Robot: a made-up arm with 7 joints. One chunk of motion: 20 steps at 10 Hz.
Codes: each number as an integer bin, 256 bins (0 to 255) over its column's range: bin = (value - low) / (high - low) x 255, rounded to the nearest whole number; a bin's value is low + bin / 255 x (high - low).
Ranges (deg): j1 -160..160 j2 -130..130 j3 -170.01..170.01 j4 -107..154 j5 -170.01..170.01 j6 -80.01..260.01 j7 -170.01..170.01
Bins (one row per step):
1: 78 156 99 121 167 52 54
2: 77 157 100 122 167 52 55
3: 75 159 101 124 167 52 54
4: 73 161 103 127 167 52 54
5: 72 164 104 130 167 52 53
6: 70 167 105 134 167 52 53
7: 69 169 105 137 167 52 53
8: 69 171 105 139 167 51 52
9: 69 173 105 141 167 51 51
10: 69 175 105 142 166 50 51
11: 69 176 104 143 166 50 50
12: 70 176 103 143 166 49 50
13: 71 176 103 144 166 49 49
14: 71 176 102 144 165 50 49
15: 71 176 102 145 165 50 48
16: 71 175 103 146 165 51 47
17: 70 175 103 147 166 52 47
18: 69 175 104 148 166 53 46
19: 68 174 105 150 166 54 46
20: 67 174 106 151 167 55 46
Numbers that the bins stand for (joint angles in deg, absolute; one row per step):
1: -62.12 29.06 -38.00 16.85 52.67 -10.67 -98.01
2: -63.37 30.08 -36.67 17.87 52.67 -10.67 -96.67
3: -65.88 32.12 -35.34 19.92 52.67 -10.67 -98.01
4: -68.39 34.16 -32.67 22.99 52.67 -10.67 -98.01
5: -69.65 37.22 -31.34 26.06 52.67 -10.67 -99.34
6: -72.16 40.27 -30.00 30.15 52.67 -10.67 -99.34
7: -73.41 42.31 -30.00 33.22 52.67 -10.67 -99.34
8: -73.41 44.35 -30.00 35.27 52.67 -12.01 -100.67
9: -73.41 46.39 -30.00 37.32 52.67 -12.01 -102.01
10: -73.41 48.43 -30.00 38.34 51.34 -13.34 -102.01
11: -73.41 49.45 -31.34 39.36 51.34 -13.34 -103.34
12: -72.16 49.45 -32.67 39.36 51.34 -14.67 -103.34
13: -70.90 49.45 -32.67 40.39 51.34 -14.67 -104.67
14: -70.90 49.45 -34.00 40.39 50.00 -13.34 -104.67
15: -70.90 49.45 -34.00 41.41 50.00 -13.34 -106.01
16: -70.90 48.43 -32.67 42.44 50.00 -12.01 -107.34
17: -72.16 48.43 -32.67 43.46 51.34 -10.67 -107.34
18: -73.41 48.43 -31.34 44.48 51.34 -9.34 -108.67
19: -74.67 47.41 -30.00 46.53 51.34 -8.01 -108.67
20: -75.92 47.41 -28.67 47.55 52.67 -6.67 -108.67

